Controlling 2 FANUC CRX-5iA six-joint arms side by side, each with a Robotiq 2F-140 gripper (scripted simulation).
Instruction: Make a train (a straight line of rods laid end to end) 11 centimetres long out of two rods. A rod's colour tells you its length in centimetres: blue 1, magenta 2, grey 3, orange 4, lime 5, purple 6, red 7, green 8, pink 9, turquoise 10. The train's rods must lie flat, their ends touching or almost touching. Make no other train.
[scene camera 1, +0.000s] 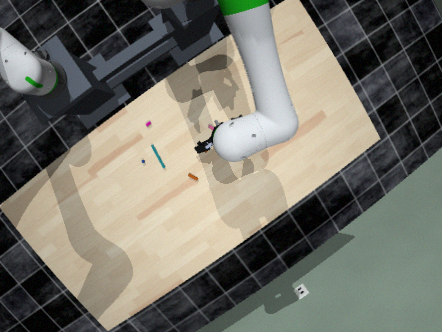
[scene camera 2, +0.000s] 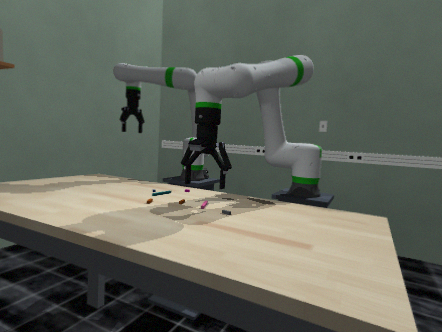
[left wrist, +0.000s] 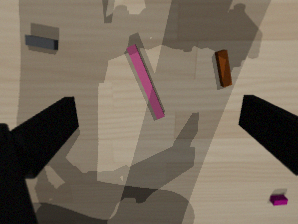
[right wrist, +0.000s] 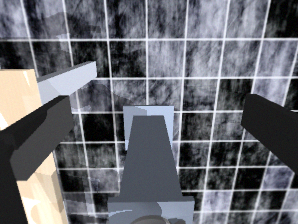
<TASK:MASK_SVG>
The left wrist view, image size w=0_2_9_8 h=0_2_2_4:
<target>my left gripper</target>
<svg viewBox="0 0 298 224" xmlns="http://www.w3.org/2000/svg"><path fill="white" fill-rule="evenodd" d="M74 97L63 97L11 131L6 123L0 123L0 224L38 224L25 179L35 179L79 127ZM244 95L238 125L293 174L298 176L298 116L255 95Z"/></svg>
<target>pink rod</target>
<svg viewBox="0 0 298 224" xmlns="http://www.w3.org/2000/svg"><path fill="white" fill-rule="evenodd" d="M128 47L127 51L156 118L160 119L165 117L136 44Z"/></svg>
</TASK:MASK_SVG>
